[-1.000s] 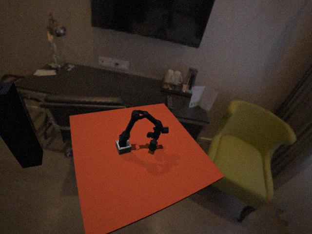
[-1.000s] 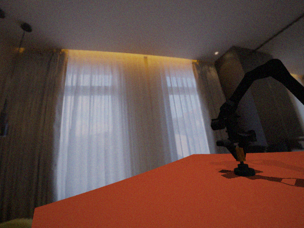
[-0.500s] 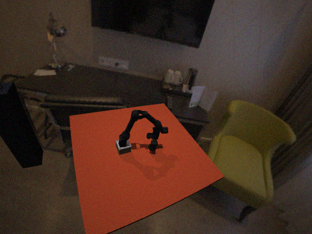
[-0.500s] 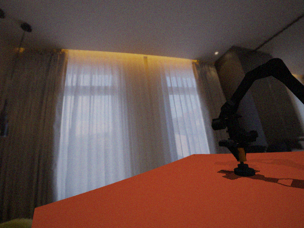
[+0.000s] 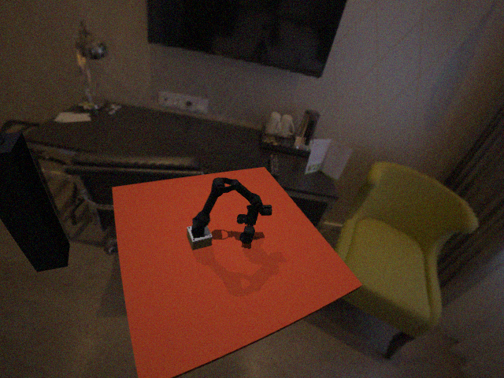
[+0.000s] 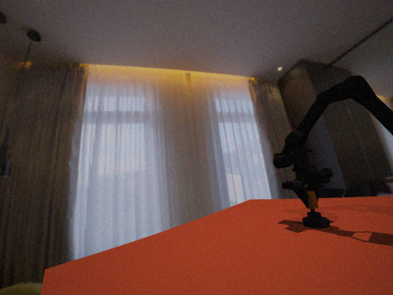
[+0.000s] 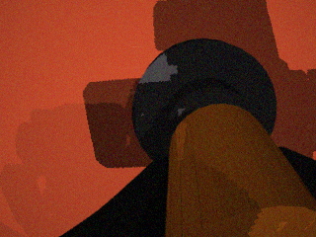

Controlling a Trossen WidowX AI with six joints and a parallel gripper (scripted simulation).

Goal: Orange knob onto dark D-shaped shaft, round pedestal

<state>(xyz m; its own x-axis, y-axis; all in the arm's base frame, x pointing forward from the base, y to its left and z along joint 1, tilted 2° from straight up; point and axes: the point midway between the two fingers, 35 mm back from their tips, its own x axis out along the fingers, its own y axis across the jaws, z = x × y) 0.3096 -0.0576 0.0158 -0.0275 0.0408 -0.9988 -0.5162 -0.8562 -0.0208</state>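
Now: the orange knob 2 cm above my gripper tip. Also, from my gripper tip: round dark pedestal: 4 cm below.
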